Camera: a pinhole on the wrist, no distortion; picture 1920 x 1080 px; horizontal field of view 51.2 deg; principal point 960.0 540.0 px. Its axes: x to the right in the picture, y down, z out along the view. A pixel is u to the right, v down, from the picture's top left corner.
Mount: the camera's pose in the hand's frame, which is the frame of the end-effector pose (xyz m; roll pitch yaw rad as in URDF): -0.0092 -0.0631 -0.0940 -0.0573 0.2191 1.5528
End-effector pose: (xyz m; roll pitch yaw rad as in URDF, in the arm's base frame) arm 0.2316 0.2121 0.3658 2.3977 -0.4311 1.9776
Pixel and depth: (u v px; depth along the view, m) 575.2 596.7 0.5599
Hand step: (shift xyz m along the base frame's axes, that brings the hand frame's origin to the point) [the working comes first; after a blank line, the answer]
In the camera's frame: -0.1075 0.0158 0.5599

0.2214 0.2121 -0.3689
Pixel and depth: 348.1 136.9 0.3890
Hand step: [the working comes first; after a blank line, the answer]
In the camera's frame: -0.1188 -0.0783 0.3890

0.0666 0.2090 -0.2497
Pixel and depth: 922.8 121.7 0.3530
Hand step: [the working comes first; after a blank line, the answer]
In the camera's frame: -0.0066 -0.0737 0.3530

0.1170 0.1788 -0.1475
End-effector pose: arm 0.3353 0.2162 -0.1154 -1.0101 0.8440 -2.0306
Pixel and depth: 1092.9 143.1 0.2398
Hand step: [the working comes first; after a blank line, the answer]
In the camera's frame: 0.0159 -0.0475 0.2398

0.0767 -0.1155 0.0274
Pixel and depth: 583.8 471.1 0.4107
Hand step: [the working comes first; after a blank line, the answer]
In the camera's frame: -0.0771 -0.0141 0.4107

0.1570 -0.2422 0.1557
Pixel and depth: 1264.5 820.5 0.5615
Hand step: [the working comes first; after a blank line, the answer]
In the camera's frame: 0.0853 0.0786 0.5615

0.3932 -0.1984 0.1583
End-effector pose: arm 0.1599 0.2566 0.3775 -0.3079 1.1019 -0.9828
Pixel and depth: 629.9 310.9 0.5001
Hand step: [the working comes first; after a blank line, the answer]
In the camera's frame: -0.0824 -0.0572 0.5001

0.2825 -0.2571 0.1656
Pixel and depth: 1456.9 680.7 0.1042
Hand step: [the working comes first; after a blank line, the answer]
In the camera's frame: 0.0258 0.0073 0.1042

-0.0140 -0.0041 0.0220
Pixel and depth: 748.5 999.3 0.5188
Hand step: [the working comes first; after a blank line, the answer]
In the camera's frame: -0.0548 0.1189 0.5188

0.2606 -0.1680 0.3196
